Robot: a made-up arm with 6 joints.
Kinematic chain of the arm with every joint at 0, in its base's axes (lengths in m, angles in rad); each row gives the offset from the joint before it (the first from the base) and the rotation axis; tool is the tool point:
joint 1: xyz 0 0 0.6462 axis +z
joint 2: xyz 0.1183 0 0 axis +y
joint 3: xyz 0 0 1.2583 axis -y
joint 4: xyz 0 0 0.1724 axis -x
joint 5: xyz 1.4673 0 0 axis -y
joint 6: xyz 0.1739 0 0 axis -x
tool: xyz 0 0 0
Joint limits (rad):
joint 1: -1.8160..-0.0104
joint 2: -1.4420..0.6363
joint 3: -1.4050..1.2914
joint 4: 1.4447..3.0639
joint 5: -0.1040..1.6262
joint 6: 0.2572..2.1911
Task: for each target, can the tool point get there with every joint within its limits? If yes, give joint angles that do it. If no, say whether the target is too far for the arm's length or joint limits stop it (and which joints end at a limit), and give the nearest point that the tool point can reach.
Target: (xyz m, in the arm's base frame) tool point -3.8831 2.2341 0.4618
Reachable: no: too far | nearest point -2.3495 1.3518 1.2842 | short by 1.951 m
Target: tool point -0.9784 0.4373 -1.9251
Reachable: no: joint limits stop it (at a limit: joint 1, joint 2, joint 5) | nearest point -0.1145 -0.3847 0.0754 | short by 2.329 m
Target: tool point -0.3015 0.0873 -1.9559
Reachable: no: joint limits stop it (at a limit: joint 1, joint 2, joint 5) | nearest point -0.1296 -0.4589 0.0544 | short by 2.090 m
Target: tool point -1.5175 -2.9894 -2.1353
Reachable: no: too far | nearest point -0.4407 -1.6925 0.2642 | short by 2.932 m
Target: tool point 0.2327 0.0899 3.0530
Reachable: yes | joints -0.2160 -0.5103 0.5213 2.2214 1.4702 1.9081
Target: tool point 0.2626 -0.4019 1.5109
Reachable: yes | joints -1.1023 -1.1551 -0.9423 2.7875 1.0669 1.6902
